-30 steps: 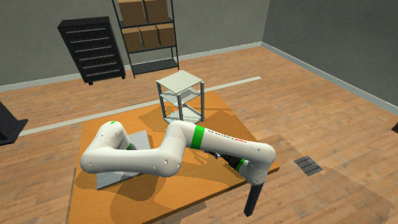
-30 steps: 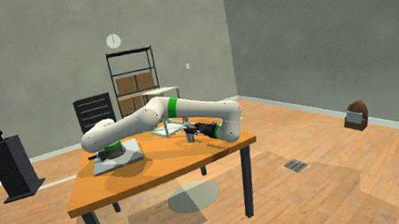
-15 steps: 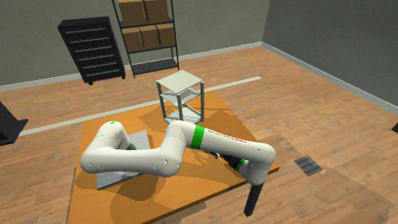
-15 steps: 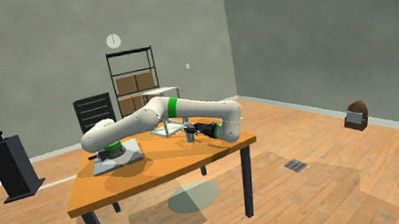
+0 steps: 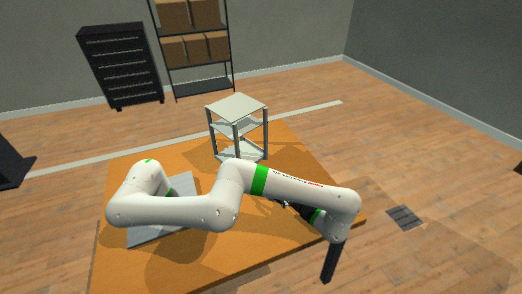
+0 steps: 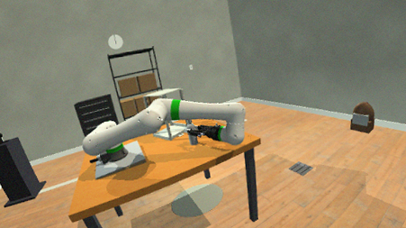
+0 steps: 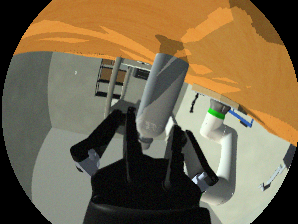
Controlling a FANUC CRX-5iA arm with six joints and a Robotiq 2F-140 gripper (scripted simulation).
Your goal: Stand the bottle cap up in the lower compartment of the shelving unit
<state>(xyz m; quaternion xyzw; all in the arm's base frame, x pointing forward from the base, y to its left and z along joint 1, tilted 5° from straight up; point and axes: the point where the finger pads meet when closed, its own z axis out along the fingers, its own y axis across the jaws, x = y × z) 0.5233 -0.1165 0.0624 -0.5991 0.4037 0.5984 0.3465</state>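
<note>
The shelving unit is 33 cm to the left of my hand, 8 cm behind it and 7 cm above it. Round my hand: pale grey bottle: 1 cm above.
</note>
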